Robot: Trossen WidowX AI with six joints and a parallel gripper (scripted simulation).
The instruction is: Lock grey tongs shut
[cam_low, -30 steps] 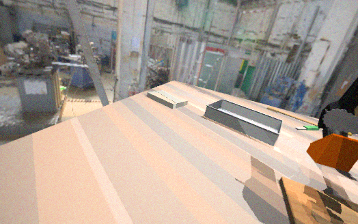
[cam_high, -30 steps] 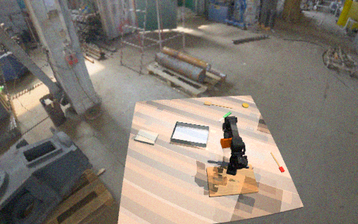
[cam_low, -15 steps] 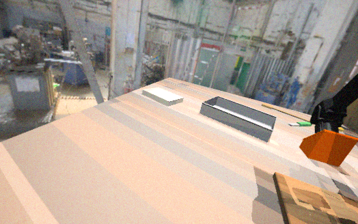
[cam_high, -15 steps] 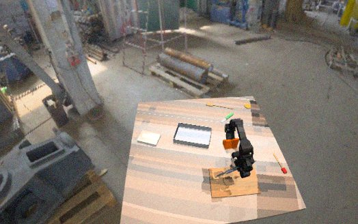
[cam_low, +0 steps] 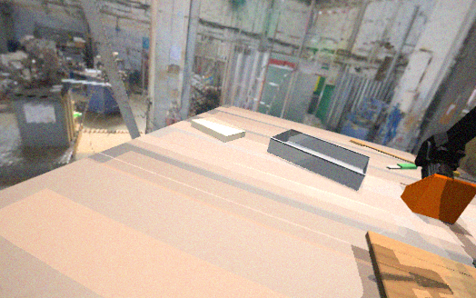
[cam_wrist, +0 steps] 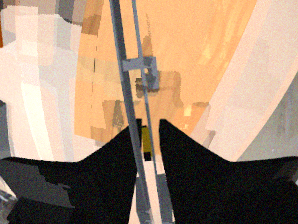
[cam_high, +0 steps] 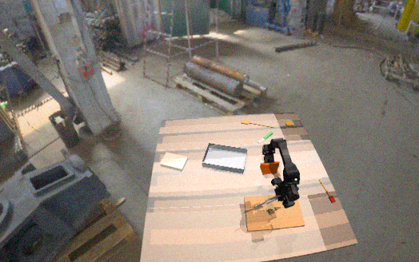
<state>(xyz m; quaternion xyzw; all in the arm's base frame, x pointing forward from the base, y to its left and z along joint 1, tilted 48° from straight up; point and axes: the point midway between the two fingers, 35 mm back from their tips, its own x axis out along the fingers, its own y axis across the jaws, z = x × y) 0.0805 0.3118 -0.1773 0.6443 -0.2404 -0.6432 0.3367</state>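
The wooden board is 15 cm below my gripper tip. The rest, counted from my gripper tip: green-tipped tool: 16 cm behind, 65 cm to the right, 15 cm below; then roasting tin: 21 cm ahead, 49 cm to the right, 13 cm below; then red-tipped stick: 43 cm behind, 3 cm to the right, 15 cm below.
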